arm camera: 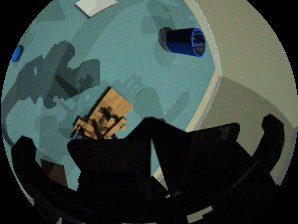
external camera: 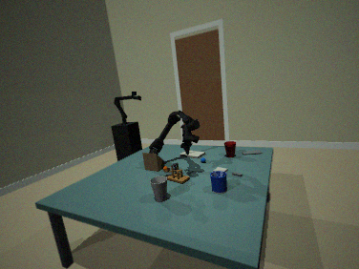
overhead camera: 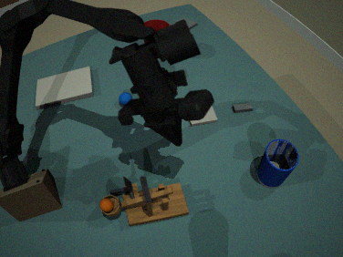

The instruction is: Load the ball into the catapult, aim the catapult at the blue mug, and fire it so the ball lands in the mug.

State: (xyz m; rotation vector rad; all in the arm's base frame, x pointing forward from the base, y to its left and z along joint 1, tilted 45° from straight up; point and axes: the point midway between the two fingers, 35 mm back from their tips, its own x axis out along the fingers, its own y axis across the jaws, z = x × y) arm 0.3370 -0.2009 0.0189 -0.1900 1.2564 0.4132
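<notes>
My gripper tip is 18 cm past the orange ball, 11 cm above it and 1 cm to the right of it. Round my gripper tip: catapult 12 cm below, 11 cm behind, 1 cm to the left; blue mug 22 cm ahead, 14 cm below, 12 cm to the right; white tile 18 cm ahead, 16 cm below, 14 cm to the left.
</notes>
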